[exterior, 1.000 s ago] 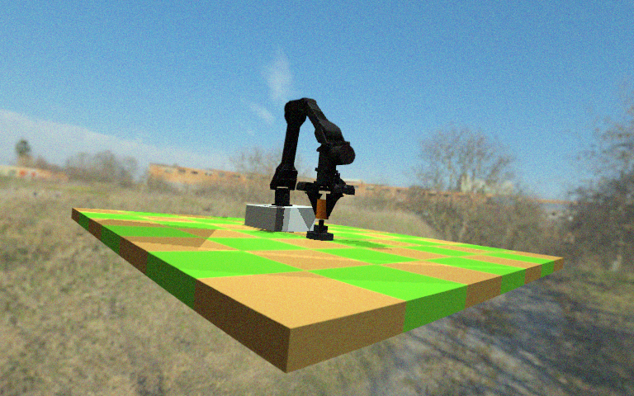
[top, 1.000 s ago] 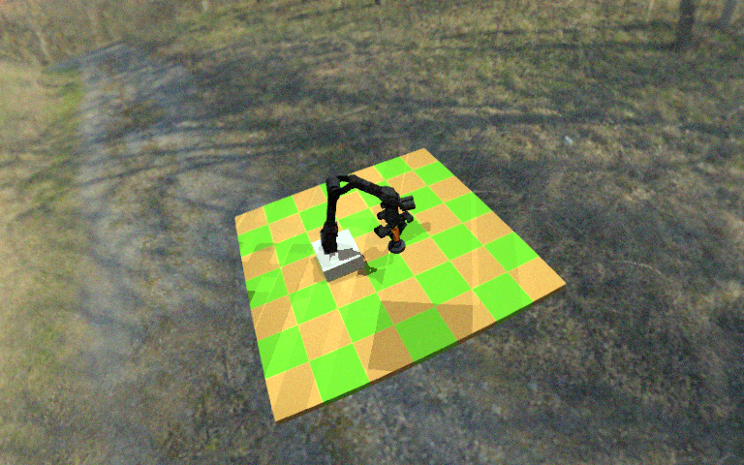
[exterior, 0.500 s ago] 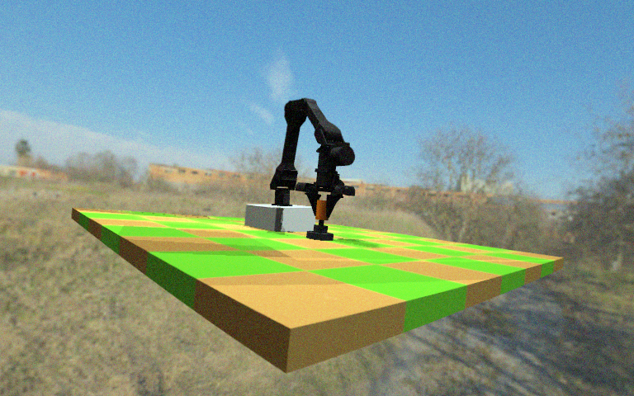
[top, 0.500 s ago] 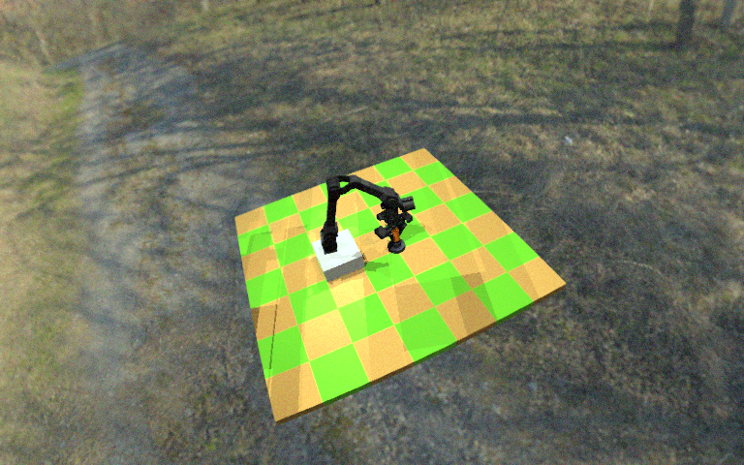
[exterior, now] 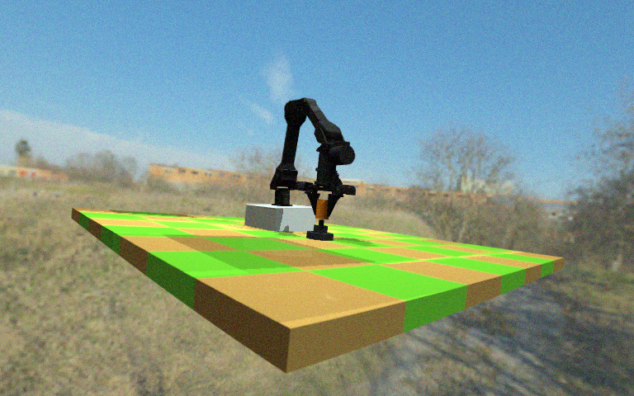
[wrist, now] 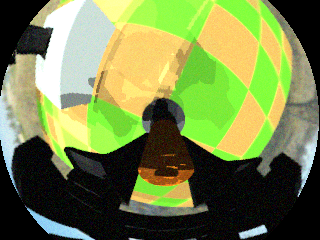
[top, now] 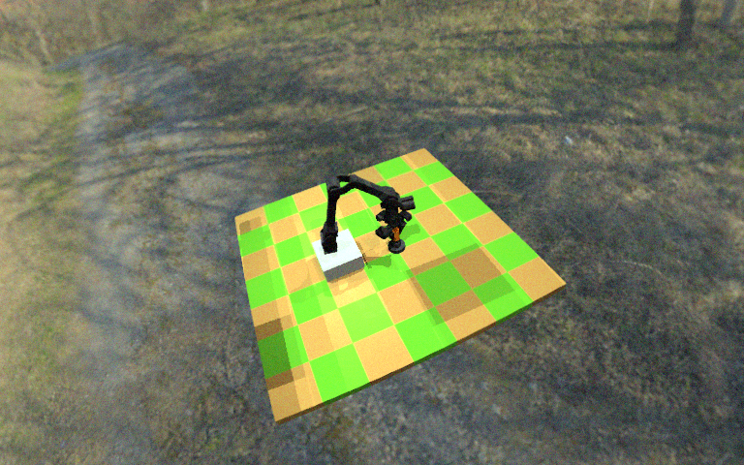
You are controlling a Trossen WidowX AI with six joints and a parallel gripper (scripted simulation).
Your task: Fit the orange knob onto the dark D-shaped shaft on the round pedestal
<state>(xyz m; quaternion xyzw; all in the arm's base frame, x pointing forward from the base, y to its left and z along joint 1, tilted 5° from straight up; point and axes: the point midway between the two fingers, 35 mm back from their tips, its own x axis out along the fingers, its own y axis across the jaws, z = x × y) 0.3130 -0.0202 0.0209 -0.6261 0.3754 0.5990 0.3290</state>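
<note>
The orange knob lies 2 cm above my gripper tip. From my gripper tip the other things lie so: round dark pedestal: 4 cm below.
</note>
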